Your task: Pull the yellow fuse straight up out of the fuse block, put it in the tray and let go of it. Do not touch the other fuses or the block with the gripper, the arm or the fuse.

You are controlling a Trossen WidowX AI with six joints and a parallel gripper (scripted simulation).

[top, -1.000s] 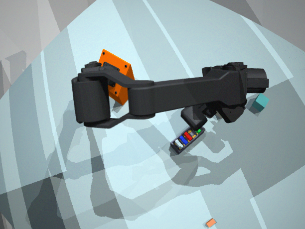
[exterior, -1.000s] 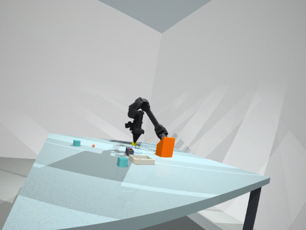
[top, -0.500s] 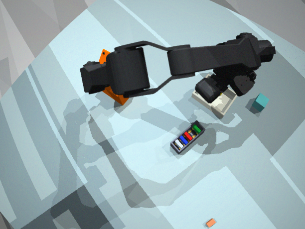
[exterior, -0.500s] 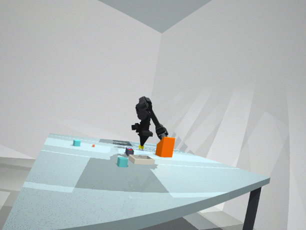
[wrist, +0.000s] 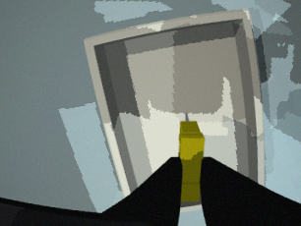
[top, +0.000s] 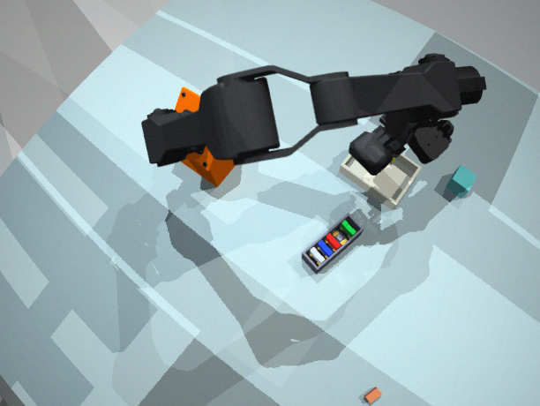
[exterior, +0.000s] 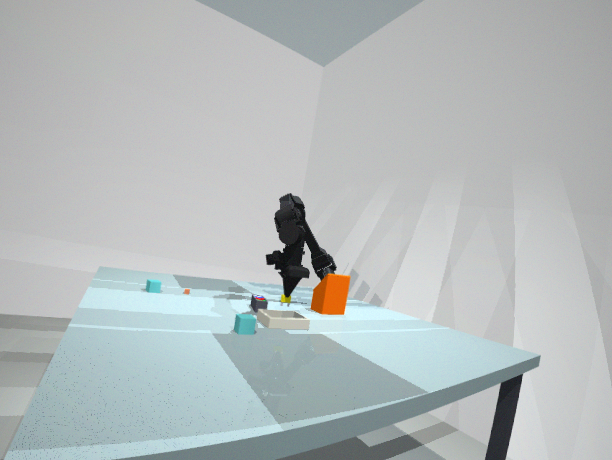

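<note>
My gripper tip is now 10 mm above the yellow fuse. Also, from my gripper tip: red fuse: 180 mm to the right, 60 mm below, 10 mm behind; then green fuse: 150 mm to the right, 60 mm below; then cream tray: 80 mm below.
</note>
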